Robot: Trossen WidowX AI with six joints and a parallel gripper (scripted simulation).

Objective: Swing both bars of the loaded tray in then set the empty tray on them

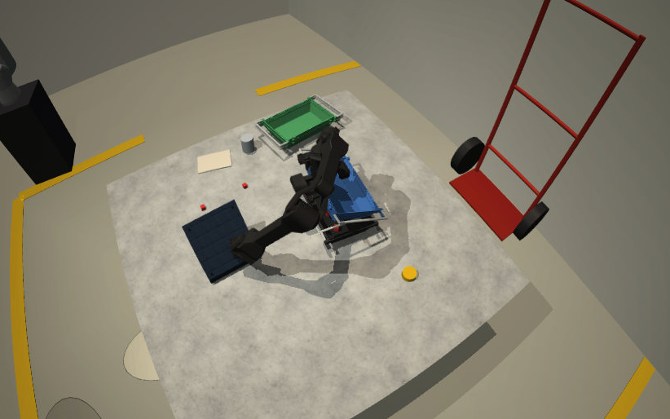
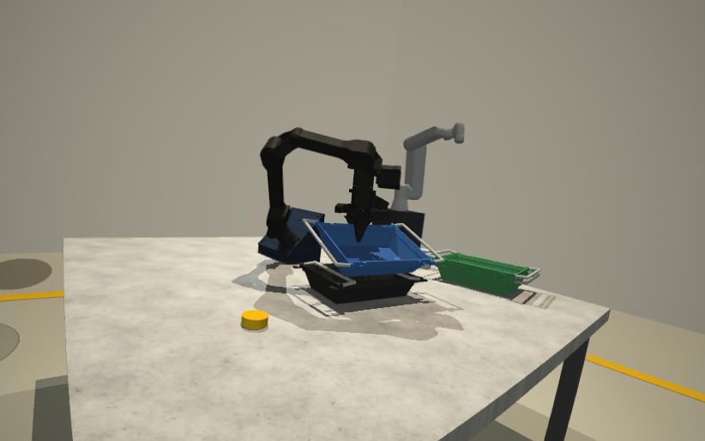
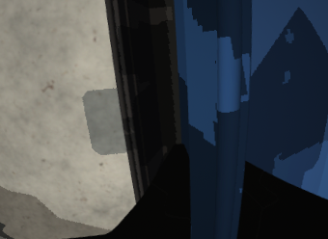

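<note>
Now: the blue tray 80 mm ahead of my gripper tip. Also, from my gripper tip: beige card: 430 mm to the left, 310 mm behind, 130 mm below; grey cylinder: 440 mm to the left, 150 mm behind, 90 mm below; yellow disc: 350 mm to the right, 180 mm ahead, 120 mm below.
</note>
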